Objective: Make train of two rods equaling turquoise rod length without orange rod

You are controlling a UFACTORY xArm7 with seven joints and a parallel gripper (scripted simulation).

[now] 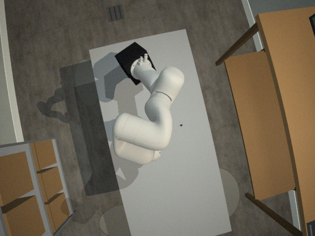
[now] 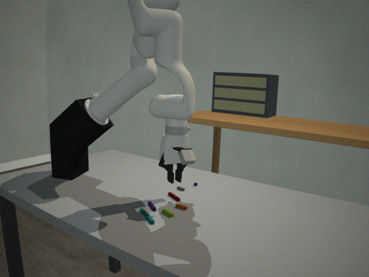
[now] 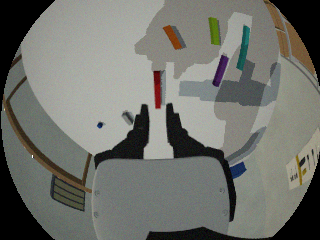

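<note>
Now: the red rod 80 mm below my hand. The rest, counted from my hand: purple rod: 40 mm ahead, 110 mm to the right, 80 mm below; orange rod: 90 mm ahead, 30 mm to the right, 80 mm below; grey rod: 60 mm behind, 70 mm to the left, 80 mm below.
</note>
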